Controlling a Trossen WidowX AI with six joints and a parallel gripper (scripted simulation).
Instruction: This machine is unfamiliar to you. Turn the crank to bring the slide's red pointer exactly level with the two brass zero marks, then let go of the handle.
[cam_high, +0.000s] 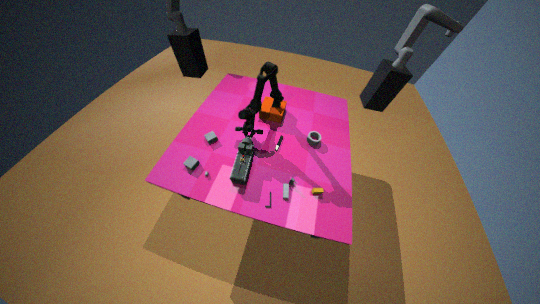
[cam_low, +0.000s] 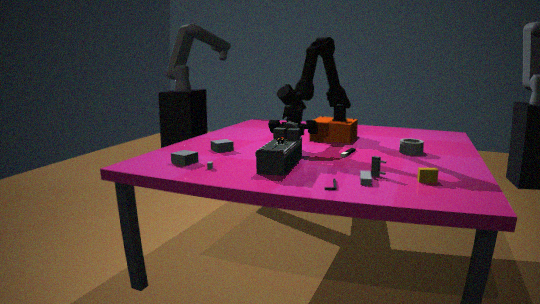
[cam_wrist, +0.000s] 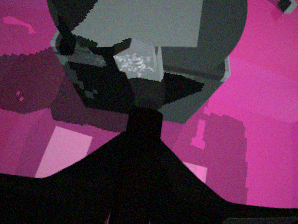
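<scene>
My gripper tip is now 2 cm past the dark crank handle and 3 cm below it. Also, from my gripper tip: small cube 27 cm ahead, 21 cm to the right, 3 cm below; black-and-white stick 5 cm behind, 21 cm to the left, 3 cm below; red pointer 14 cm ahead, 1 cm to the left, 5 cm above.
</scene>
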